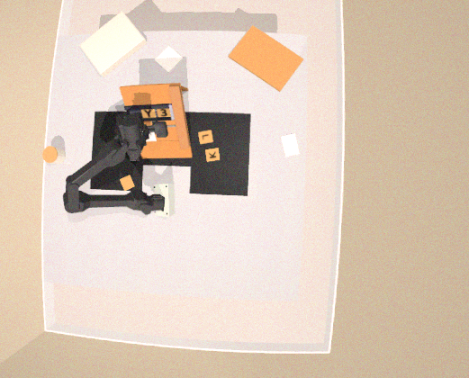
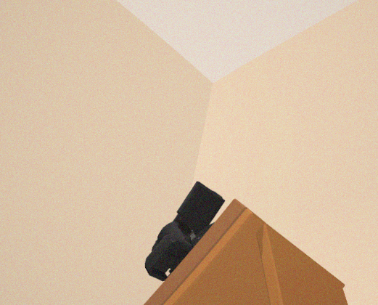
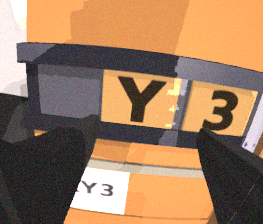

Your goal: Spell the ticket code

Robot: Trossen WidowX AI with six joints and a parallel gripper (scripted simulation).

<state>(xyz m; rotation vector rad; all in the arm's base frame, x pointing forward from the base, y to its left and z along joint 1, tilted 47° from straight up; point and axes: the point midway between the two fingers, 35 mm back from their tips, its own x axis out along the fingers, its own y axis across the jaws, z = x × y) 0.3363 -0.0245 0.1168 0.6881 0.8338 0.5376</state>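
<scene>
My gripper tip is now 260 mm to the left of the k tile, 200 mm above it and 80 mm past it. The rest, counted from my gripper tip: f tile (200 mm below, 180 mm to the left, 90 mm behind); black mat (200 mm below, 130 mm behind, 50 mm to the right); white ticket (100 mm below, 50 mm behind, 40 mm to the left).
</scene>
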